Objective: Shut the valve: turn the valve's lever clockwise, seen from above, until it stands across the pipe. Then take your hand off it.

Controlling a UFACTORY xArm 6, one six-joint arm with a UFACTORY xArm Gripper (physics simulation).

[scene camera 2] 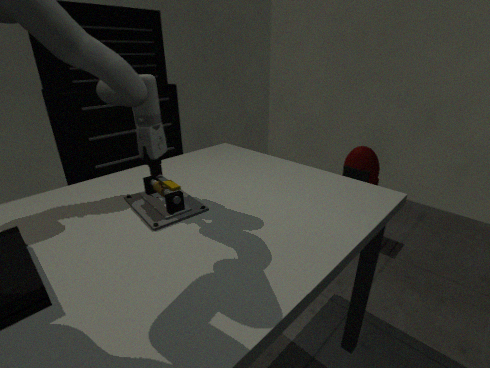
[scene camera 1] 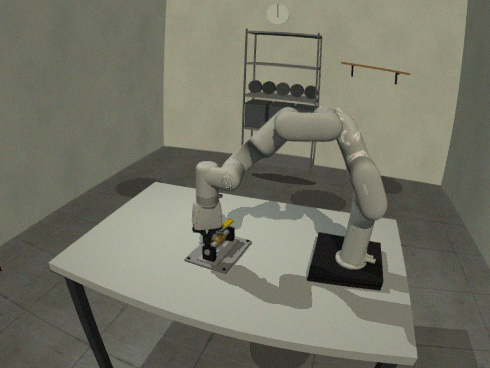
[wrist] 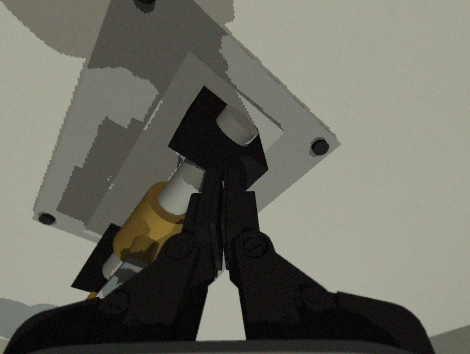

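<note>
The valve's brass body [scene camera 1: 219,239] [scene camera 2: 158,188] [wrist: 141,226] sits on a pale pipe [wrist: 179,192] between two black blocks on a grey base plate [scene camera 1: 242,249] [scene camera 2: 155,225] [wrist: 300,117]. Its lever has a yellow end [scene camera 1: 228,223] [scene camera 2: 172,185] [wrist: 91,296] and lies roughly along the pipe; the wrist view hides part of it behind the gripper. My gripper [scene camera 1: 207,243] [scene camera 2: 156,173] [wrist: 225,189] is shut and empty. Its fingertips are low by the pipe and the block opposite the yellow end. Contact with the lever cannot be made out.
The base plate lies on the white table [scene camera 1: 150,280] [scene camera 2: 300,200]. The arm stands on a black base [scene camera 1: 320,260] [scene camera 2: 20,280] to the right in scene camera 1. A shelf rack [scene camera 1: 245,75] stands by the back wall, and a red object [scene camera 2: 362,160] shows beyond the table.
</note>
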